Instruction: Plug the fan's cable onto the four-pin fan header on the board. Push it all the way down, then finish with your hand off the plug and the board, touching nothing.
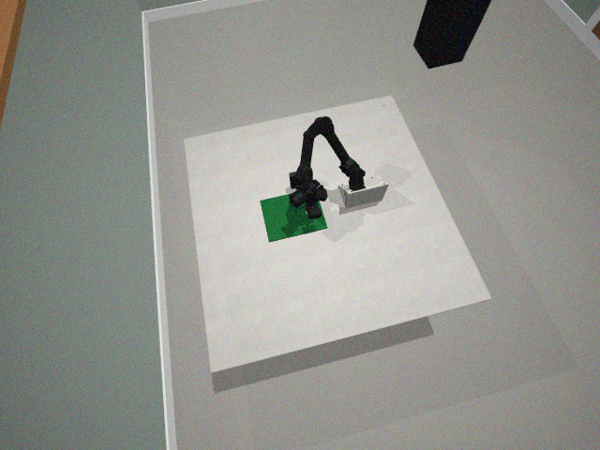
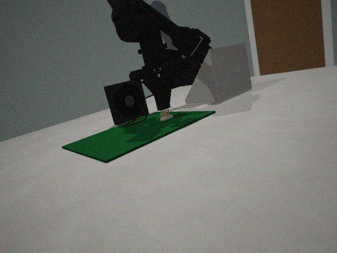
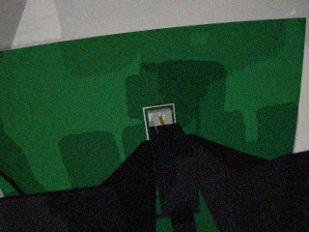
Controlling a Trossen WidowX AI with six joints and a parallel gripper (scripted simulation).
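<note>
My gripper tip is now 1 cm short of the black plug and 1 cm below it. Also, from my gripper tip: green board 9 cm ahead, 2 cm to the right, 6 cm below; then black fan 17 cm to the right, 2 cm above; then white four-pin fan header 1 cm ahead, 4 cm below.
</note>
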